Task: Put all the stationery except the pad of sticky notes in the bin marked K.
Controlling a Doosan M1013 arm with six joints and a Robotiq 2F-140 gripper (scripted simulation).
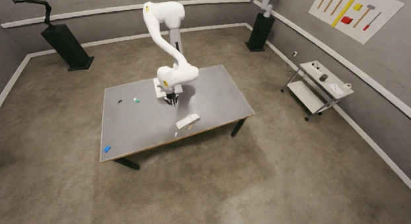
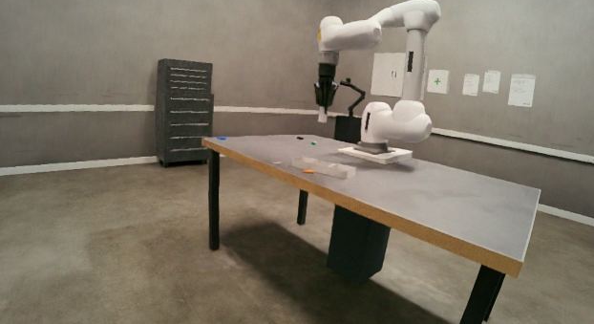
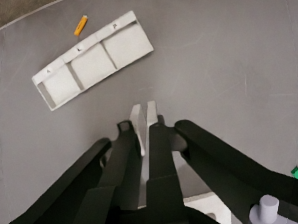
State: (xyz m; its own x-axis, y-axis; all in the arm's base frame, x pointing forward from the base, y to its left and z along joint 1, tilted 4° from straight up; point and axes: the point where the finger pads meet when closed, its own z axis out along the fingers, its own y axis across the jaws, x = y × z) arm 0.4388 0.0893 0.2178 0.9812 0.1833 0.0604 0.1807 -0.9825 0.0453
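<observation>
The bin is 60 mm ahead of my hand, 120 mm to the left of it and 200 mm below it. The rest, counted from my hand: orange piece 140 mm ahead, 130 mm to the left, 220 mm below; then white piece 200 mm ahead, 20 mm to the right, 210 mm below; then green block 290 mm behind, 450 mm to the right, 210 mm below.
</observation>
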